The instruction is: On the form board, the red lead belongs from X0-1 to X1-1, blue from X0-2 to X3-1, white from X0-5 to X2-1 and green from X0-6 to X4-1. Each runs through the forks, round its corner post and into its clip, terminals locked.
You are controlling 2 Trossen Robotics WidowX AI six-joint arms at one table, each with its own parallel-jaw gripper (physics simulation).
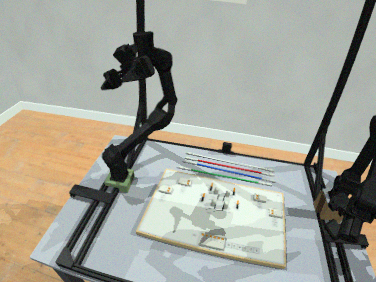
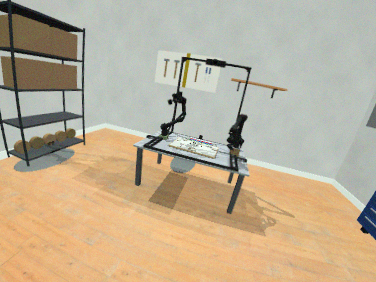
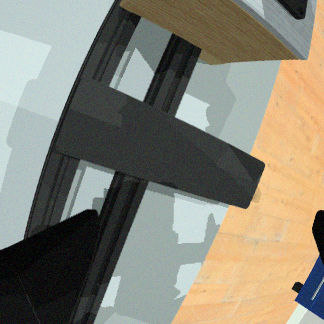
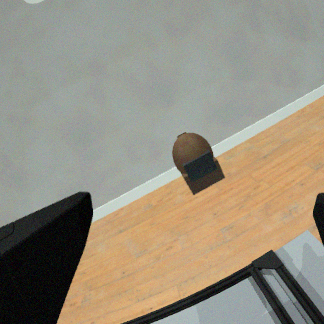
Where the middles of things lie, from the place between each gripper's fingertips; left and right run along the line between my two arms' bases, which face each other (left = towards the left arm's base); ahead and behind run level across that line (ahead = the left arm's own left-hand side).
Right now the form board [image 1: 253, 236] is 10 mm ahead of my right hand, 370 mm to the left of it and 480 mm below it.
My left hand is 7 cm past the form board, 47 cm to the left of it and 11 cm above it.
